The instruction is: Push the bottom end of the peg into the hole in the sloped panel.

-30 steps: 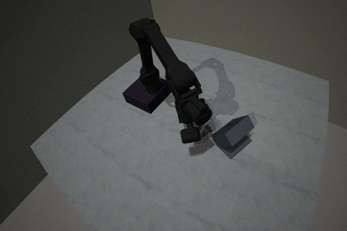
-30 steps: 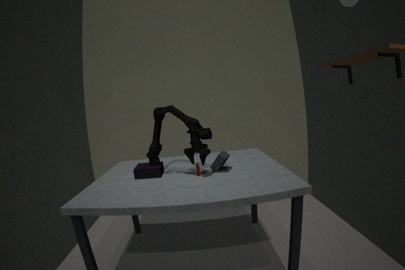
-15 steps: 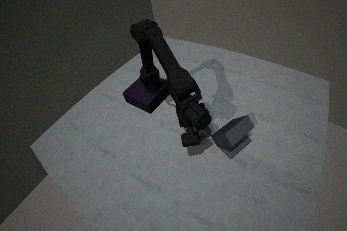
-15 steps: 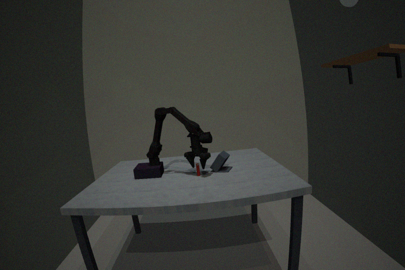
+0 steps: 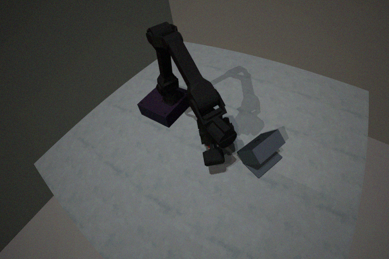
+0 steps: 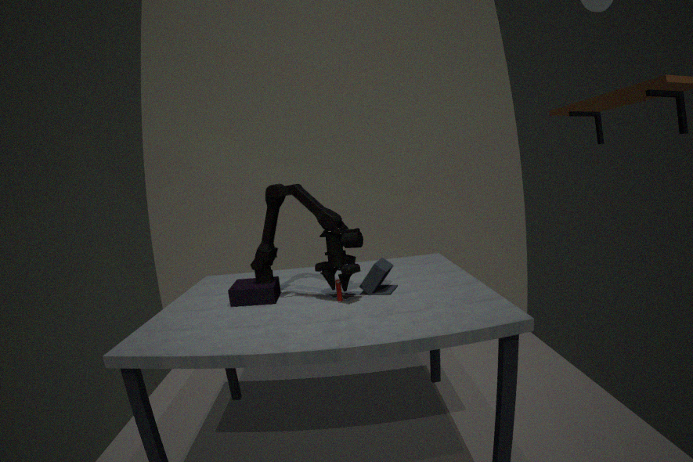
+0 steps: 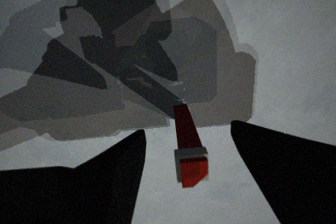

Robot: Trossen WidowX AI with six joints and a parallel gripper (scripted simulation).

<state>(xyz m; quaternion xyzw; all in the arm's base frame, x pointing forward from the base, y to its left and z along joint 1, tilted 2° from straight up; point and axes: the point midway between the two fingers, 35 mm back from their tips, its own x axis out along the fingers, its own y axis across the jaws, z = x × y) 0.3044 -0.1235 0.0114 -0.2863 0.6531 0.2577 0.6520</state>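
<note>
Now: gripper tip 20 mm below the red peg. Also, from my gripper tip: sloped grey panel 140 mm ahead, 100 mm to the left, 20 mm above; then thin flat foot plate 160 mm ahead, 100 mm to the left, 40 mm below.
</note>
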